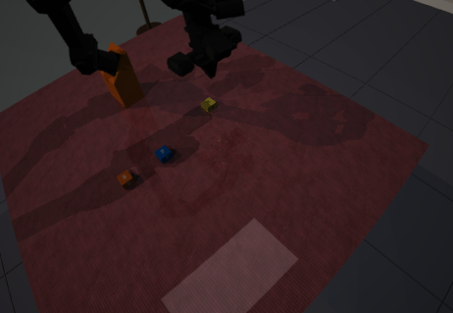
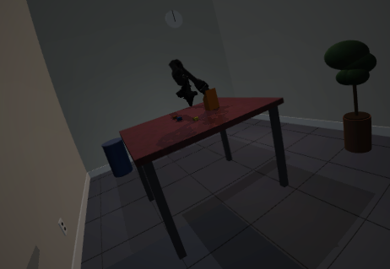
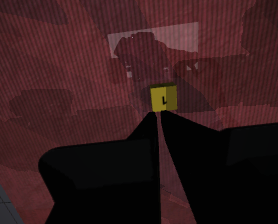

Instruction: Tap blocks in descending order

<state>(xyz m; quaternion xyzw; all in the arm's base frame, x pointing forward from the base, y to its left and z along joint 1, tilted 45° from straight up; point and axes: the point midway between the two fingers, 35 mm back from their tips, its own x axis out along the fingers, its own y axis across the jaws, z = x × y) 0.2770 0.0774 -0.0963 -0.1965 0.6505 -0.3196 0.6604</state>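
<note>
The yellow block lies 20 mm behind my gripper tip, 10 mm to the right of it and 100 mm below it. Round my gripper tip: orange block 20 mm behind, 320 mm to the right, 100 mm below; then blue block 210 mm to the right, 100 mm below.
</note>
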